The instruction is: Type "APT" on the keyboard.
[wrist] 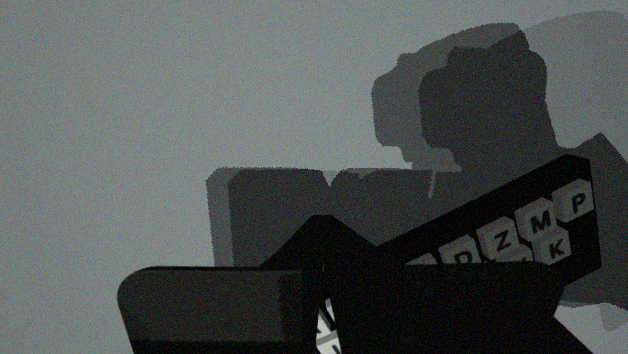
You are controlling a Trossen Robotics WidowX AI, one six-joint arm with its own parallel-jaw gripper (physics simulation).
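Places are measured from the arm's base along level axes (x ahead, y left, z up), in metres.
Pixels of known places: gripper, fingertip midpoint: (321,225).
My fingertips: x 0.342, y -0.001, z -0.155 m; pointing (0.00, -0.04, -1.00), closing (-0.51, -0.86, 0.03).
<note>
Behind a point stands the place of what it marks.
A black keyboard (586,240) {y -0.109, x 0.265, z -0.151 m} with pale keys lies tilted at the right in the wrist view. Its P key (577,201) {y -0.104, x 0.295, z -0.146 m} is at the upper right end of the visible top row, followed leftward by the M key (540,221) {y -0.086, x 0.296, z -0.146 m} and the Z key (502,240) {y -0.067, x 0.297, z -0.146 m}. A partly covered key that looks like D (463,256) {y -0.049, x 0.300, z -0.146 m} is further left, and the K key (556,248) {y -0.090, x 0.277, z -0.146 m} is below M. My gripper (321,225) {y -0.002, x 0.342, z -0.155 m} is shut and empty, over the keyboard, and hides much of it. Parts of bright keys (327,327) {y 0.020, x 0.299, z -0.146 m} show through the gap between the fingers; their letters are cut off. A and T cannot be made out.
The grey table top (100,125) {y 0.055, x 0.424, z -0.162 m} extends beyond the keyboard. Dark overlapping shadows of the arm and gripper fall across it at the centre and right. The view is dim, and the dark finger bodies fill much of the bottom.
</note>
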